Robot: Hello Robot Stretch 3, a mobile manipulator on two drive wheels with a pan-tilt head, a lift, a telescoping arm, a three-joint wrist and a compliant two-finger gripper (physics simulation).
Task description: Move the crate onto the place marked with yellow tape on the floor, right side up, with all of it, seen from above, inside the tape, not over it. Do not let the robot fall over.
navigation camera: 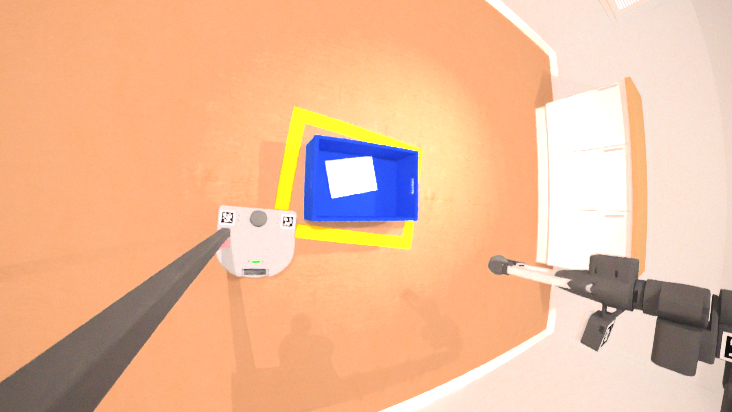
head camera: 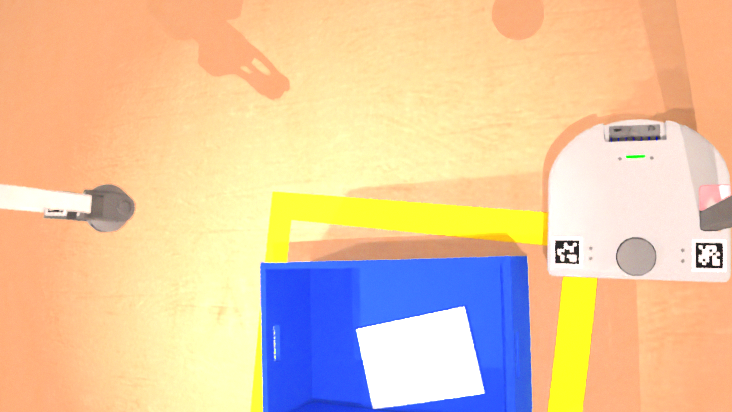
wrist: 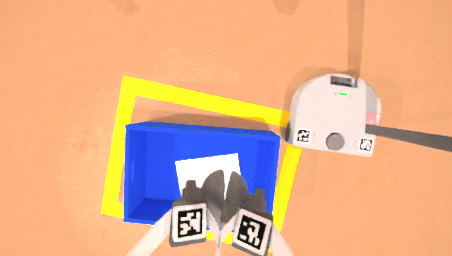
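Seen in the pictures: gripper, fingertip midpoint: (navigation camera: 490,262) (head camera: 125,210) (wrist: 224,189); robot's base, origin of the base link: (navigation camera: 258,217) (head camera: 633,254) (wrist: 321,135).
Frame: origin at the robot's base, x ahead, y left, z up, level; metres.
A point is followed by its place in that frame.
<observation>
The blue crate (head camera: 435,286) {x 0.092, y -0.452, z 0.019 m} (navigation camera: 391,204) {x 0.138, y -0.776, z 0.018 m} (wrist: 160,150) {x 0.176, y -0.740, z 0.019 m} stands upright on the floor, open side up, with a white rectangle inside. It lies largely within the yellow tape (head camera: 409,214) {x -0.086, y -0.534, z 0.001 m} (navigation camera: 290,163) {x 0.299, y -0.137, z 0.001 m} (wrist: 210,103) {x -0.076, y -0.536, z 0.001 m}. At its end away from the robot base it overlaps the tape in all three views; how far its bottom reaches is hidden by its walls. A strip of floor shows between its long side and the tape nearest the base. My gripper (head camera: 121,207) {x -0.022, y -0.419, z 0.962 m} (navigation camera: 496,264) {x -0.022, y -0.419, z 0.962 m} (wrist: 224,189) {x -0.022, y -0.419, z 0.962 m} is shut, its fingertips close together with no object between them, raised high and apart from the crate.
My base (head camera: 635,204) {x -0.096, y -0.001, z 0.160 m} (navigation camera: 256,245) {x -0.116, y 0.001, z 0.160 m} (wrist: 335,115) {x -0.101, y -0.016, z 0.160 m} covers one corner of the tape, close to the crate's near end. The mast (navigation camera: 133,307) {x -0.047, y 0.127, z 0.989 m} rises from it. A white cabinet (navigation camera: 589,179) {x 0.561, y -2.741, z 0.535 m} with a wooden top stands by the far wall.
</observation>
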